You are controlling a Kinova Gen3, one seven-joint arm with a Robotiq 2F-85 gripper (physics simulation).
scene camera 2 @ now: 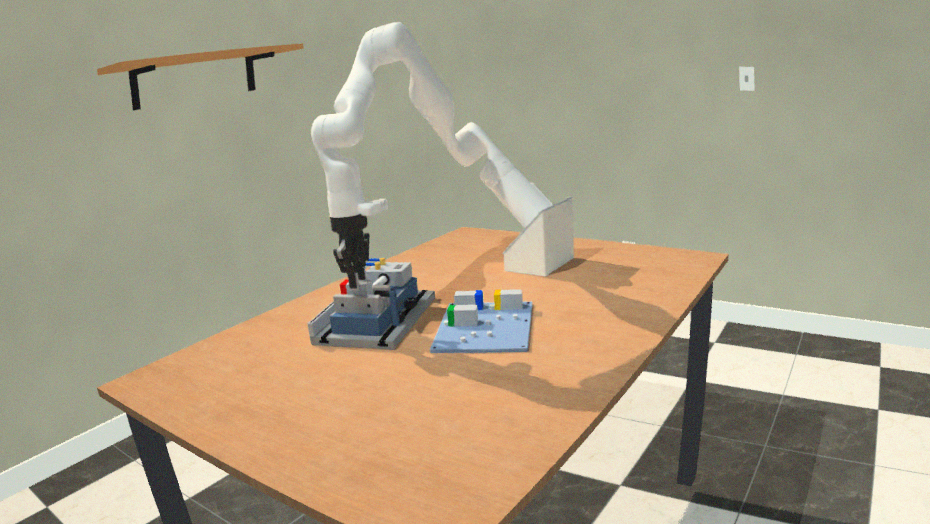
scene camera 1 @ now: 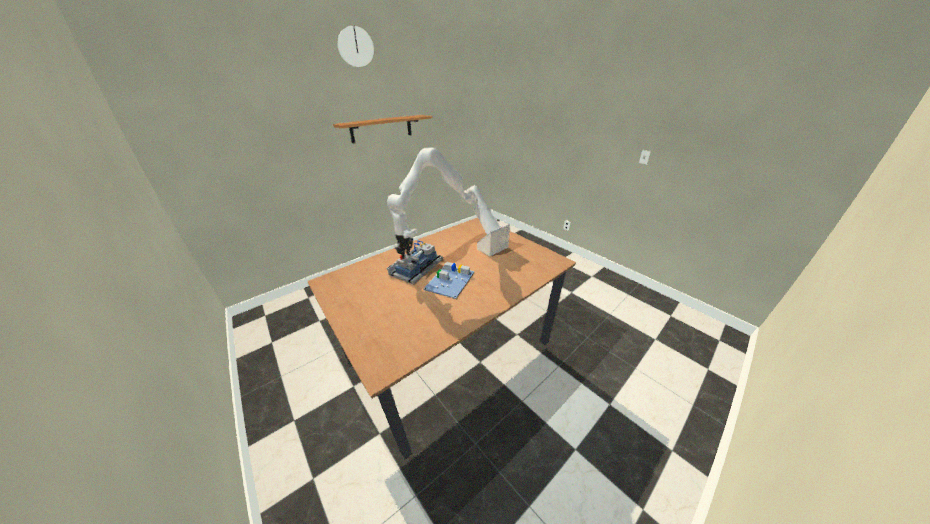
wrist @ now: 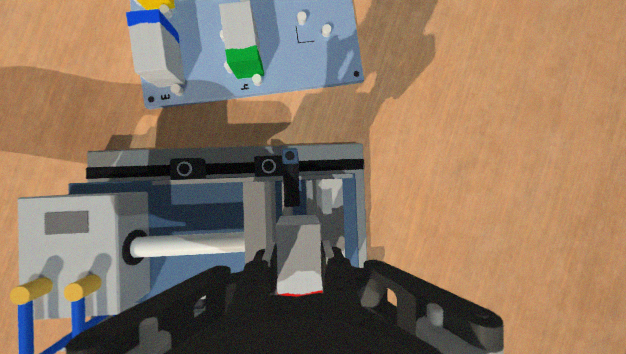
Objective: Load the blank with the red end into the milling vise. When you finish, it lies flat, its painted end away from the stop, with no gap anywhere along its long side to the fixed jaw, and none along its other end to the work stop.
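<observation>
My gripper (scene camera 1: 404, 256) (scene camera 2: 355, 285) (wrist: 299, 254) points down over the milling vise (scene camera 2: 359, 323) and is shut on the grey blank with the red end (scene camera 2: 344, 286) (wrist: 299, 245). The blank's long side runs along the jaws. Its red end is away from the black work stop (wrist: 291, 190); in the wrist view a small gap shows between its other end and the stop's tip. The fixed jaw (scene camera 2: 357, 303) (wrist: 337, 225) is on the right in the wrist view, the moving jaw (wrist: 257, 205) on the left. The blank's upper part shows above the fixed jaw; its underside and jaw contact are hidden.
A grey actuator block (wrist: 67, 255) (scene camera 2: 393, 273) with yellow fittings and blue hoses stands at the vise's other end; a white rod (wrist: 190, 245) joins it to the moving jaw. A blue board (scene camera 1: 447, 288) (scene camera 2: 501, 338) (wrist: 325, 65) beside the vise holds green-, blue- and yellow-ended blanks.
</observation>
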